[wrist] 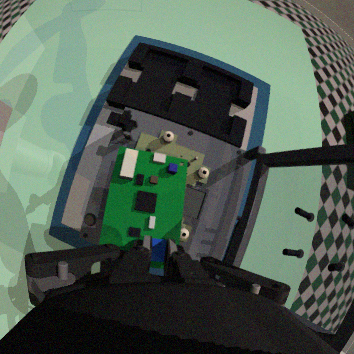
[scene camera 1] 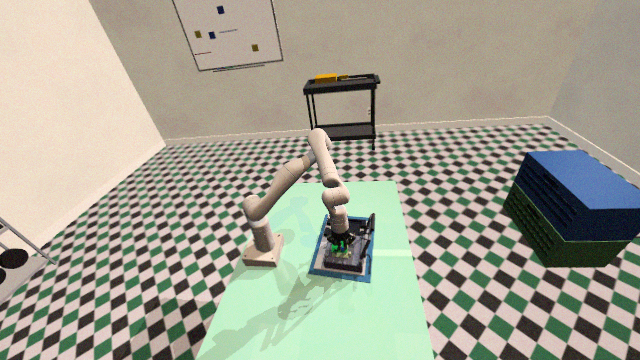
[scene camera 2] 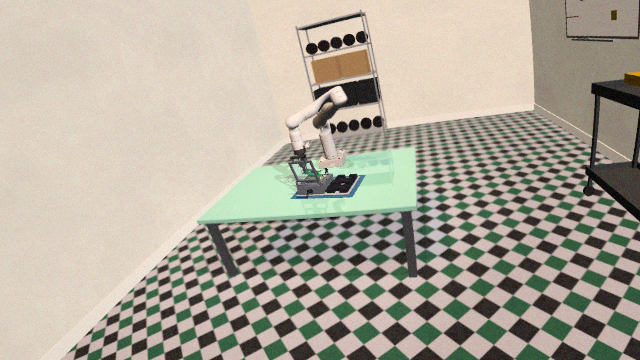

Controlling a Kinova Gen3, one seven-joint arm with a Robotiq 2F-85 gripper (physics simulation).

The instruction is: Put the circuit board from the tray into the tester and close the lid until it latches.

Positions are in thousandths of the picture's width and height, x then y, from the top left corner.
Scene:
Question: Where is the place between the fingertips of the gripper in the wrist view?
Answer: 445, 699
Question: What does the gripper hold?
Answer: A green circuit board.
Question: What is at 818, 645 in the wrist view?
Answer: A tester lid.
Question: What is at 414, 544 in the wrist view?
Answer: A green circuit board.

